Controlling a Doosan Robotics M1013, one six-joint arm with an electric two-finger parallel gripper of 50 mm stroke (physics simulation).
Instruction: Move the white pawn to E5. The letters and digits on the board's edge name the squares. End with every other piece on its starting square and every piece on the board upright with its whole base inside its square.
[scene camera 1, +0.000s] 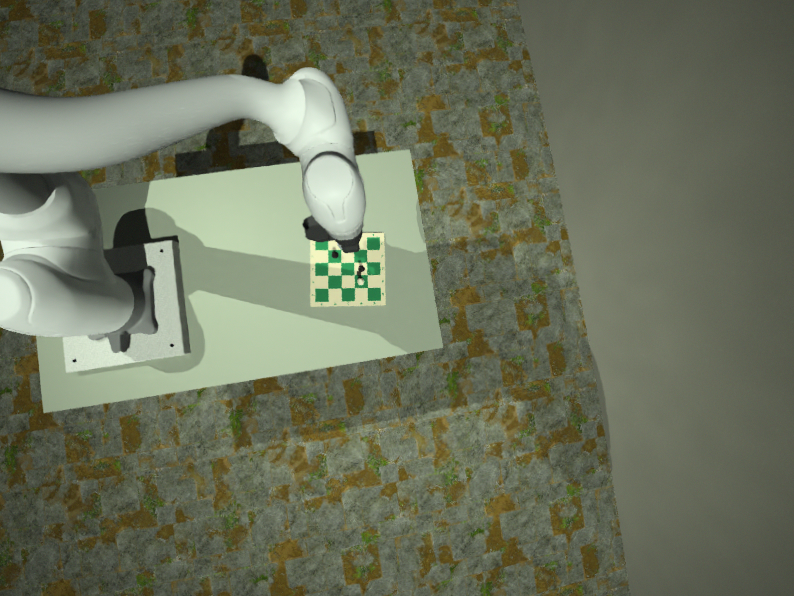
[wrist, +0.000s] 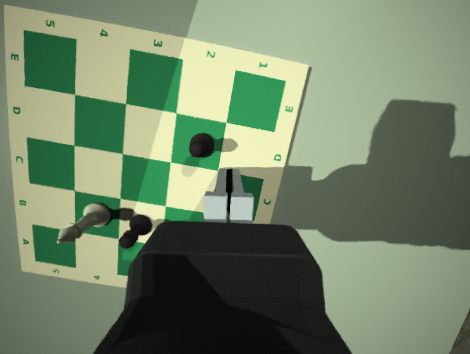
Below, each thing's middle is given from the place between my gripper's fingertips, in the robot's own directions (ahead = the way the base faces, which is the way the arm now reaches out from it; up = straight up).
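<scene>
Chessboard (scene camera 1: 333, 281): 10 mm below my hand, 10 mm ahead of it and 70 mm to the right of it.
</scene>
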